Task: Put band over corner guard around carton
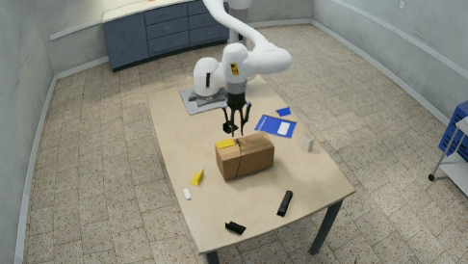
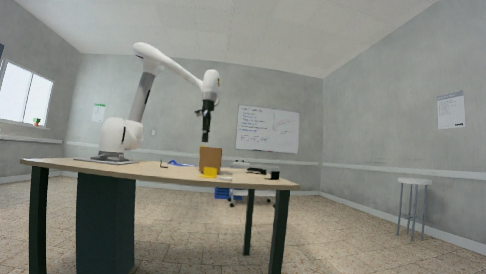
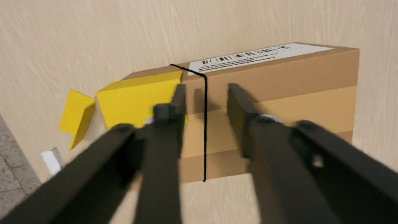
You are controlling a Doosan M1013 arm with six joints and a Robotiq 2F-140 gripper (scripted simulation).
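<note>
Now: hand 50 mm short of the brown carton, 20 mm to the right of it and 130 mm above it. Also, from my hand: white block 120 mm ahead, 300 mm to the right, 200 mm below; blue folder 170 mm behind, 300 mm to the left, 210 mm below.
</note>
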